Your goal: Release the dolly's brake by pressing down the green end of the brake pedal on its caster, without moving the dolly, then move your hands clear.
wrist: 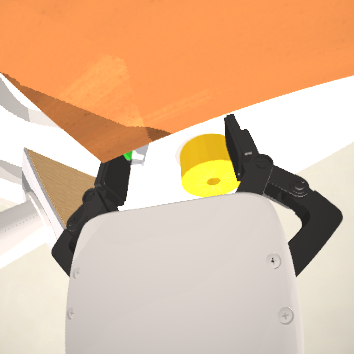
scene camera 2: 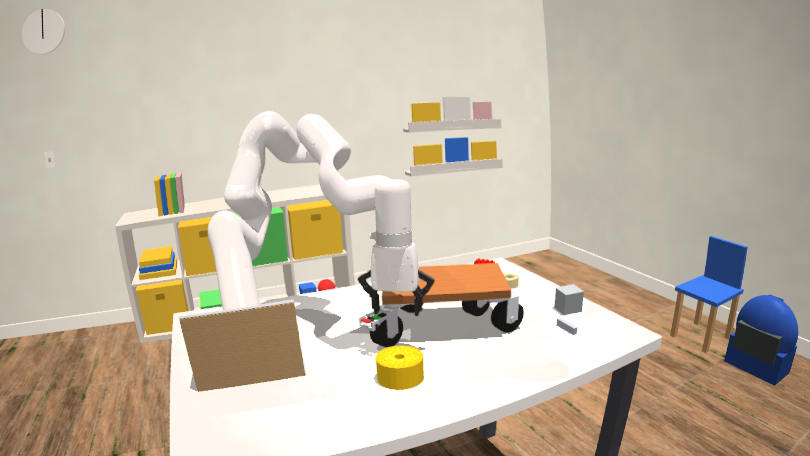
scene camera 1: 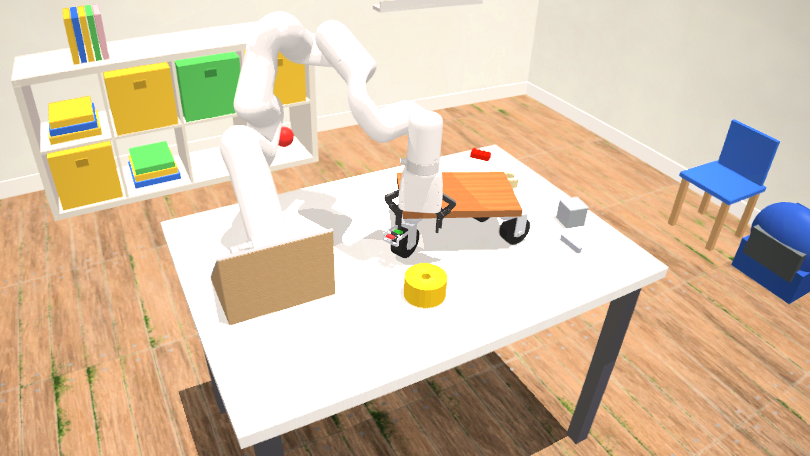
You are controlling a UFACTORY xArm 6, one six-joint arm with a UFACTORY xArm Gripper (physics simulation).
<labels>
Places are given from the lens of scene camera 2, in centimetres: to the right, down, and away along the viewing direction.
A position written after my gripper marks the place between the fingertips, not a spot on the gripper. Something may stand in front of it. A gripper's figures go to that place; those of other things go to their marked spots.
my gripper [scene camera 2: 397, 313]: -2, 19, 114
dolly [scene camera 2: 477, 285]: 17, 14, 120
yellow cylinder [scene camera 2: 400, 367]: -1, 28, 98
grey cube [scene camera 2: 568, 299]: 43, 19, 127
The marked spots on the dolly and the yellow cylinder are 32 cm apart.
</labels>
